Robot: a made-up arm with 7 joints. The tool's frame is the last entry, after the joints. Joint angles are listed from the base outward.
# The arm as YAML. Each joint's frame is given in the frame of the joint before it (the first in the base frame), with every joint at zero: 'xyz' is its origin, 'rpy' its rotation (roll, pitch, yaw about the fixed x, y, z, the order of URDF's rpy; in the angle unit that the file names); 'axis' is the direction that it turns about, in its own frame. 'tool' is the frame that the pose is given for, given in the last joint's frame.
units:
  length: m
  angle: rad
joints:
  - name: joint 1
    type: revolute
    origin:
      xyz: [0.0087, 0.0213, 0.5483]
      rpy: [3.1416, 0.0, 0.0]
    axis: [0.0, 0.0, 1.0]
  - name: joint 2
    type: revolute
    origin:
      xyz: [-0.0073, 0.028, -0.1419]
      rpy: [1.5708, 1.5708, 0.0]
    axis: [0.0, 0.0, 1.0]
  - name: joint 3
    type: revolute
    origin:
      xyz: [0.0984, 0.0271, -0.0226]
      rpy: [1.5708, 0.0, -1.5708]
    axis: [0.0, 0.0, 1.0]
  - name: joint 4
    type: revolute
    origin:
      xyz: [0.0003, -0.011, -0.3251]
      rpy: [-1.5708, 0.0, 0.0]
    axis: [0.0, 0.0, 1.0]
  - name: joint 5
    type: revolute
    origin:
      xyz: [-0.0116, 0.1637, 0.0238]
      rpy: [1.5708, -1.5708, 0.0]
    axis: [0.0, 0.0, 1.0]
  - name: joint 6
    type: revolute
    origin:
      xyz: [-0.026, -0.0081, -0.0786]
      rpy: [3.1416, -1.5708, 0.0]
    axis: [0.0, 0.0, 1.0]
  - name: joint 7
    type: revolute
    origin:
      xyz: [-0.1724, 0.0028, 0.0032]
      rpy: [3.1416, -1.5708, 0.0]
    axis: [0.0, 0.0, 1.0]
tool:
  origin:
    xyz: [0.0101, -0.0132, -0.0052]
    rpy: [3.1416, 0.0, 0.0]
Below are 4 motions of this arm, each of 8 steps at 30 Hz.
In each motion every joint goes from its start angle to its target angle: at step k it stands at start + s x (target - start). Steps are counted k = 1, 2, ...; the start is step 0. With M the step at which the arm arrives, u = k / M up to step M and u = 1 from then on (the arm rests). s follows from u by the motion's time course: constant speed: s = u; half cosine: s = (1 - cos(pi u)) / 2; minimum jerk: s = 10 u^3 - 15 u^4 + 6 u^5.
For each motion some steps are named. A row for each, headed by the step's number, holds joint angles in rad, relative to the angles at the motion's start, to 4 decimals.
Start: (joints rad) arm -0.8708 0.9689 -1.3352 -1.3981 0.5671 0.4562 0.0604
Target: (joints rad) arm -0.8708 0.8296 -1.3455 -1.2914 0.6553 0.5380 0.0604
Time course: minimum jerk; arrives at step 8
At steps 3, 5, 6, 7, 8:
3: 0.0000 -0.0383 -0.0028 0.0294 0.0243 0.0225 0.0000
5: 0.0000 -0.1010 -0.0075 0.0773 0.0639 0.0593 0.0000
6: 0.0000 -0.1249 -0.0092 0.0957 0.0791 0.0733 0.0000
7: 0.0000 -0.1371 -0.0101 0.1050 0.0868 0.0805 0.0000
8: 0.0000 -0.1393 -0.0103 0.1067 0.0882 0.0818 0.0000

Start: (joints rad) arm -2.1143 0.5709 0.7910 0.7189 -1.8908 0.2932 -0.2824
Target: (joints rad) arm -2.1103 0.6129 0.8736 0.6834 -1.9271 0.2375 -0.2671
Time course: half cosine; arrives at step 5
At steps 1, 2, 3, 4, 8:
1: 0.0004 0.0040 0.0079 -0.0034 -0.0035 -0.0053 0.0015
2: 0.0014 0.0145 0.0285 -0.0123 -0.0125 -0.0192 0.0053
3: 0.0026 0.0275 0.0541 -0.0232 -0.0238 -0.0365 0.0100
4: 0.0036 0.0380 0.0747 -0.0321 -0.0328 -0.0504 0.0138
8: 0.0040 0.0420 0.0826 -0.0355 -0.0363 -0.0557 0.0153

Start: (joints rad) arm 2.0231 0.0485 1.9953 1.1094 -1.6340 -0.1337 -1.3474
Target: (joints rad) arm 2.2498 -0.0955 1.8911 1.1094 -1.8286 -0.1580 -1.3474
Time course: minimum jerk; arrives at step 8
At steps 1, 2, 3, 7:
1: 0.0036 -0.0023 -0.0017 0.0000 -0.0031 -0.0004 0.0000
2: 0.0235 -0.0149 -0.0108 0.0000 -0.0201 -0.0025 0.0000
3: 0.0624 -0.0396 -0.0287 0.0000 -0.0536 -0.0067 0.0000
7: 0.2231 -0.1417 -0.1025 0.0000 -0.1915 -0.0239 0.0000

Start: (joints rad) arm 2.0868 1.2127 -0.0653 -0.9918 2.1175 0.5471 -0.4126
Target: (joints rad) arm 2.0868 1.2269 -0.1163 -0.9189 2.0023 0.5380 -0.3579
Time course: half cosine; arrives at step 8
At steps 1, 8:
1: 0.0000 0.0005 -0.0019 0.0028 -0.0044 -0.0003 0.0021
8: 0.0000 0.0142 -0.0510 0.0729 -0.1152 -0.0091 0.0547

